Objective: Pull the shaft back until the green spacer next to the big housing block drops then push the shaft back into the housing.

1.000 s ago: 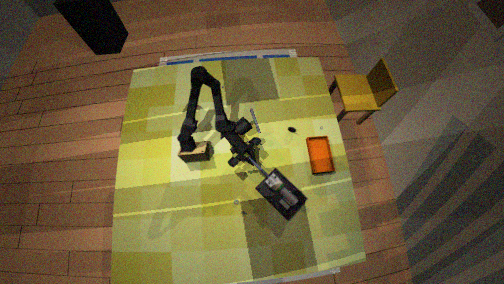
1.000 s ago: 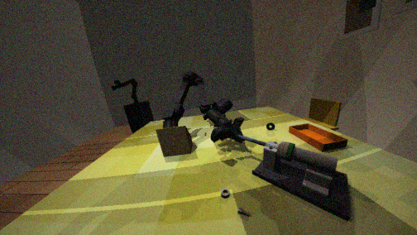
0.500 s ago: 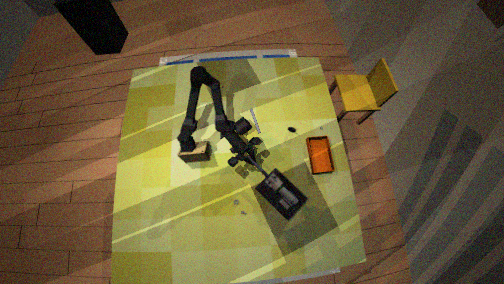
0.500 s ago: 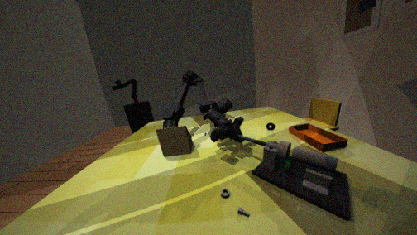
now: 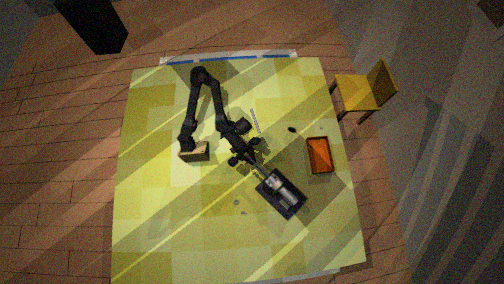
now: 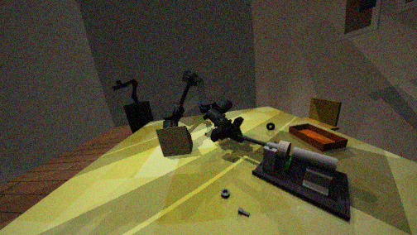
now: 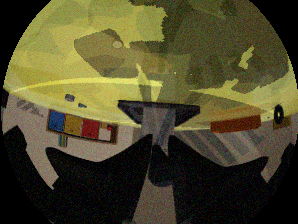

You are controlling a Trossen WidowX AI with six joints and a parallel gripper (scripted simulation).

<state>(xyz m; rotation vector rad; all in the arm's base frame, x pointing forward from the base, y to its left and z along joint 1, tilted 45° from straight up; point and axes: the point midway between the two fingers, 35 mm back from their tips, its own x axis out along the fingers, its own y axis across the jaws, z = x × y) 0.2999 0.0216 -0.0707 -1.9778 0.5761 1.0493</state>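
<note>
The green spacer is 12 cm to the right of my gripper tip, 12 cm ahead of it and 3 cm below it. Also, from my gripper tip: orange tray (36 cm ahead, 7 cm to the left, 5 cm below); black ring (21 cm to the left, 21 cm ahead, 4 cm below).
</note>
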